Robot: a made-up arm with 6 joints.
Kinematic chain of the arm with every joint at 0, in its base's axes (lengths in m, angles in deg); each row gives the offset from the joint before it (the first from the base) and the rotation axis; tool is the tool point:
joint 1: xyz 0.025 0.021 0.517 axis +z
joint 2: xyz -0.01 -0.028 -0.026 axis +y
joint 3: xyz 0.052 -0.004 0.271 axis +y
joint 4: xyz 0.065 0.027 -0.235 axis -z
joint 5: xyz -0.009 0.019 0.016 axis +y
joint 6: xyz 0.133 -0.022 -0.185 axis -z
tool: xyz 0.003 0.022 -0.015
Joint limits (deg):
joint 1: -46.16..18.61
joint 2: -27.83..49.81
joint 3: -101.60..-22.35
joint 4: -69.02..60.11
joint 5: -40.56..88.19
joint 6: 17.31..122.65
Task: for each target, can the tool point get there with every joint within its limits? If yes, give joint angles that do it. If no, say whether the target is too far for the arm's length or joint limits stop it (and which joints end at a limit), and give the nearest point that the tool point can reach.
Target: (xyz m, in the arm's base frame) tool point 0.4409 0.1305 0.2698
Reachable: yes | joints 6.84 36.56 -49.81 -44.78 13.90 80.68
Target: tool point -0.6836 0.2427 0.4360
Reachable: no: joint limits stop it (at a limit: joint 1, joint 2, joint 3, joint 5) | nearest point -0.0467 0.1047 0.3388 | short by 0.659 m
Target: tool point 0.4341 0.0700 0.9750
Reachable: yes | joints 13.02 -11.95 -83.73 16.52 10.28 98.86
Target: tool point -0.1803 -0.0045 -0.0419
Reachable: no: joint limits stop it (at a limit: joint 1, joint 2, joint 3) | nearest point -0.0025 -0.0685 0.2031 | short by 0.309 m
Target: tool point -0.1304 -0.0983 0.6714
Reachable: no: joint limits stop it (at a limit: joint 1, joint 2, joint 3, joint 4, joint 5, joint 6) | nearest point 0.0251 -0.2929 0.7081 | short by 0.252 m
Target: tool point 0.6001 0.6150 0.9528
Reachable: no: too far | nearest point 0.4784 0.3420 0.8272 | short by 0.324 m
